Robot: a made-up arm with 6 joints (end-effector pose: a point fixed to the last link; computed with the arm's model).
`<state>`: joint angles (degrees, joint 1 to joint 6).
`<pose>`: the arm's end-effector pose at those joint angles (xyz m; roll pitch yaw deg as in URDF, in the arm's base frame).
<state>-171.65 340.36 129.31 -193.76 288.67 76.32</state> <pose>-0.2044 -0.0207 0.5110 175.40 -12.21 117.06</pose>
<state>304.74 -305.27 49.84 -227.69 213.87 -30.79</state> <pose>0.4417 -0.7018 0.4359 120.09 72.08 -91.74</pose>
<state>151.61 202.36 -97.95 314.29 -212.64 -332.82</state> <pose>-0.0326 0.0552 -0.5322 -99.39 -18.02 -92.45</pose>
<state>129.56 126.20 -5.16 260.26 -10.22 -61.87</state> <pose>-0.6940 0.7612 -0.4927 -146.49 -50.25 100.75</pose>
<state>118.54 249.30 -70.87 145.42 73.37 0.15</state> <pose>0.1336 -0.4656 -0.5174 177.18 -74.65 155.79</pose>
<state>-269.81 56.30 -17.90 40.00 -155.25 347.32</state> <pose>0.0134 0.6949 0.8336 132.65 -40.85 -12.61</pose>
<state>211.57 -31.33 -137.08 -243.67 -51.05 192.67</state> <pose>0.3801 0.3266 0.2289 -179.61 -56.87 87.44</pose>
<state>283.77 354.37 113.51 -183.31 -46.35 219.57</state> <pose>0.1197 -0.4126 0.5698 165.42 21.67 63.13</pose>
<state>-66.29 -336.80 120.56 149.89 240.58 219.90</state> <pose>0.1182 -0.3702 0.4225 -93.36 -32.78 51.47</pose>
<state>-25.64 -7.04 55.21 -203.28 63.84 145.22</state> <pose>0.2344 -0.0271 1.2746 -4.57 -24.32 -72.70</pose>
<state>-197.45 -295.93 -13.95 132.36 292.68 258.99</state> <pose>-0.9580 0.3819 0.7356 108.98 45.05 -138.24</pose>
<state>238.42 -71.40 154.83 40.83 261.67 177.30</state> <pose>0.0430 0.2071 0.5647 -42.20 11.03 50.79</pose>
